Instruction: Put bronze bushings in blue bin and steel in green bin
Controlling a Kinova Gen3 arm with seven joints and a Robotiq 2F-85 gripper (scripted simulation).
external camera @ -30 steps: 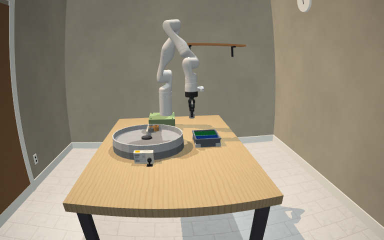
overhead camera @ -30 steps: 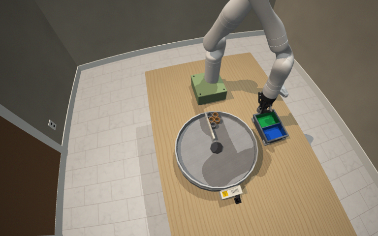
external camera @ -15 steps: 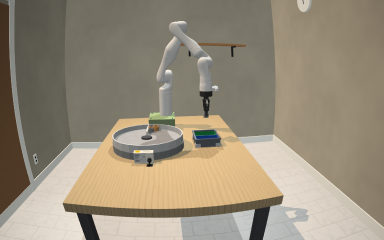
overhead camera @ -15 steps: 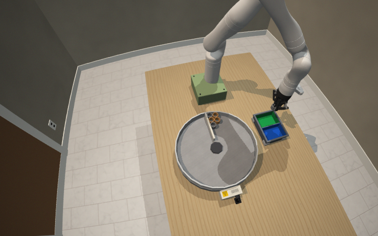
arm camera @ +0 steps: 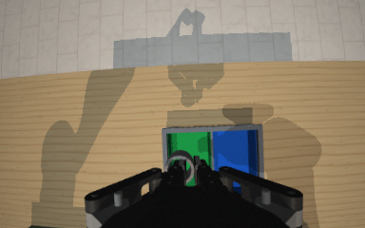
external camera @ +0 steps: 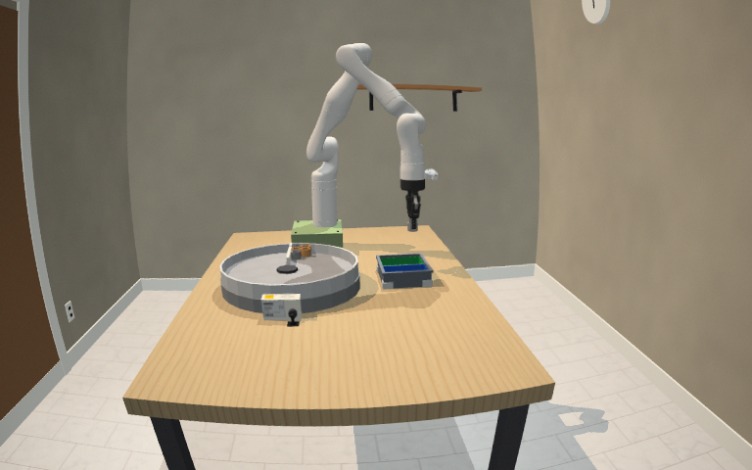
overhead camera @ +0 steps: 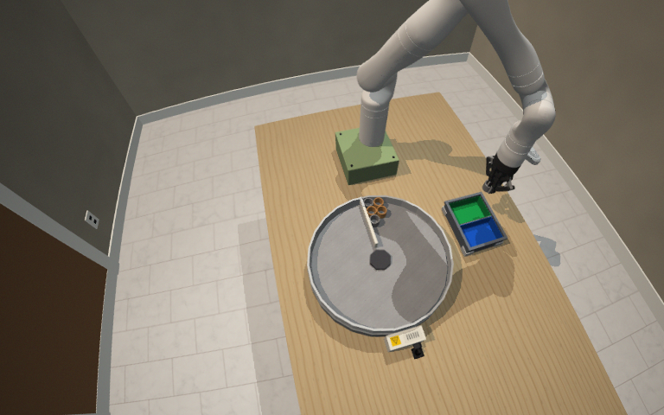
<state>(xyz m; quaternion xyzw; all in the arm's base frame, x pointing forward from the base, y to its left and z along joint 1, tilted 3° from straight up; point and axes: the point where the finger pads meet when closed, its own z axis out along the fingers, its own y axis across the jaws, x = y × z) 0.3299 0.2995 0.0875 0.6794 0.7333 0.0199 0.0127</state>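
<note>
My hand is 50 mm short of the blue bin, 30 mm to the left of it and 130 mm above it. From my hand the other things lie so: turntable (120 mm ahead, 380 mm to the right, 110 mm below).
</note>
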